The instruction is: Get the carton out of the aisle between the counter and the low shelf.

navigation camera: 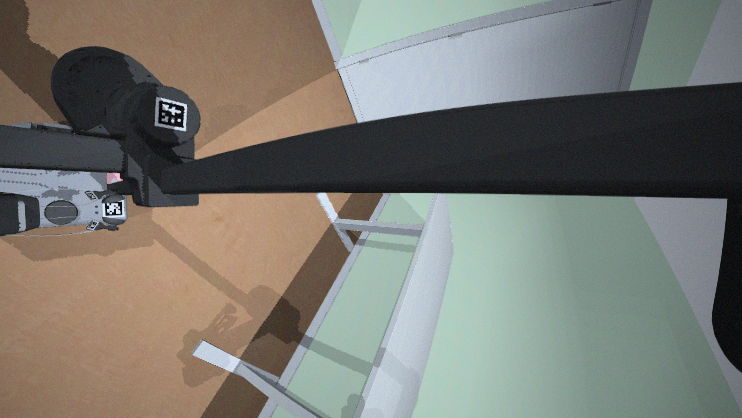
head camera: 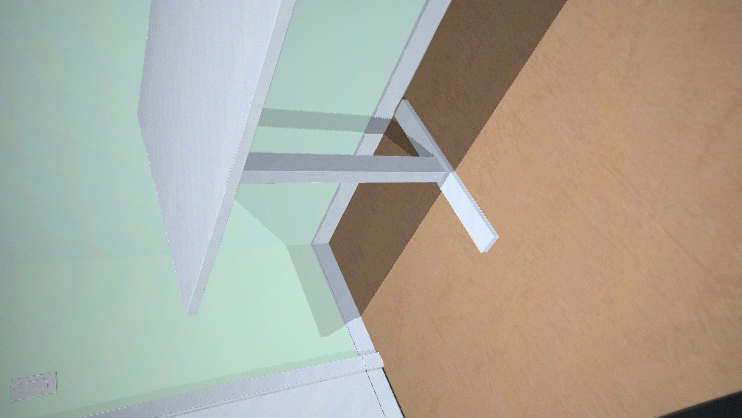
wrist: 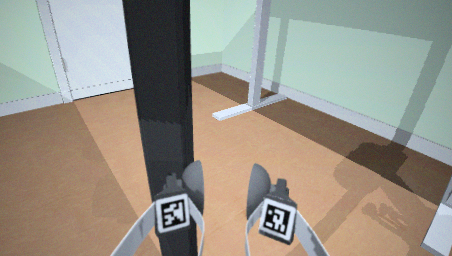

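Pixels of known places: gripper, between the fingertips: [navigation camera: 123, 209]; robot's base, origin of its link: [navigation camera: 62, 209].
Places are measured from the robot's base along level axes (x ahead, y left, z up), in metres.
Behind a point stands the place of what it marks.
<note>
My gripper [wrist: 225, 180] @[x -0.018, y 0.103, z 0.590 m] is open in the wrist view, with its two rounded fingertips apart and floor showing between them. I cannot make out the fingers in the navigation view. The carton does not show in any view, and nothing that I can tell as the counter or the low shelf shows either.
A white table [head camera: 207, 103] @[x 0.284, y 1.195, z 0.950 m] [navigation camera: 410, 332] @[x 0.550, y 0.901, z 0.950 m] with T-shaped feet stands along the green wall. A white door [navigation camera: 493, 67] @[x -0.971, y 1.737, z 1.253 m] [wrist: 95, 40] is near the corner. My dark mast [navigation camera: 467, 150] @[x -0.067, y 0.117, z 1.235 m] [wrist: 162, 75] crosses two views. My base [navigation camera: 61, 211] @[x 0.000, y 0.000, z 0.175 m] is at the left of the navigation view.
</note>
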